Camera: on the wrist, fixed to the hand. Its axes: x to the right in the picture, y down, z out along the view.
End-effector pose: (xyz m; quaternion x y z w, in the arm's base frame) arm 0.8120 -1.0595 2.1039 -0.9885 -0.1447 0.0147 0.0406
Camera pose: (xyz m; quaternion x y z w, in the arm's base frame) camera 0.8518 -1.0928 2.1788 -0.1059 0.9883 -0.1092 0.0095
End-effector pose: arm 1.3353 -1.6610 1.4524 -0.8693 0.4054 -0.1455 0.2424
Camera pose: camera 1.2937 -1.7265 1.5003 0.4577 0.8787 0.1124 0.0762
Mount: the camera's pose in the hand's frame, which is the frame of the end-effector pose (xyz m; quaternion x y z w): 0.0273 0.0368 -0.0788 -0.0038 -0.1510 -0.9877 0.0395
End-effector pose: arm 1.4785 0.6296 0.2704 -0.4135 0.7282 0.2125 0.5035
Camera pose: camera 1.4004 0.5827 0.2734 -0.7055 -0.4565 -0.4237 0.3382
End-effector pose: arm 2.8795 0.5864 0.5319 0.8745 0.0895 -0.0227 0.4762
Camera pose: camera 2.9093 0.6365 0.6020 -0.0591 0.7955 -0.6030 0.0132
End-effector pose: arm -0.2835 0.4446 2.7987 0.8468 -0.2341 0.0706 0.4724
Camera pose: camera -0.2685 0.4849 2.8791 0.2735 0.7556 -0.5926 0.0563
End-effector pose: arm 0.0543 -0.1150 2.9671 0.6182 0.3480 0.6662 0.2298
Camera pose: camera -0.0222 -0.1330 3.0133 -0.2196 0.5872 -0.2927 0.7220
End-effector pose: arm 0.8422 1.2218 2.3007 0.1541 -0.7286 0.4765 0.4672
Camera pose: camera 0.8455 1.3122 2.3117 0.7960 0.0511 -0.4687 0.3797
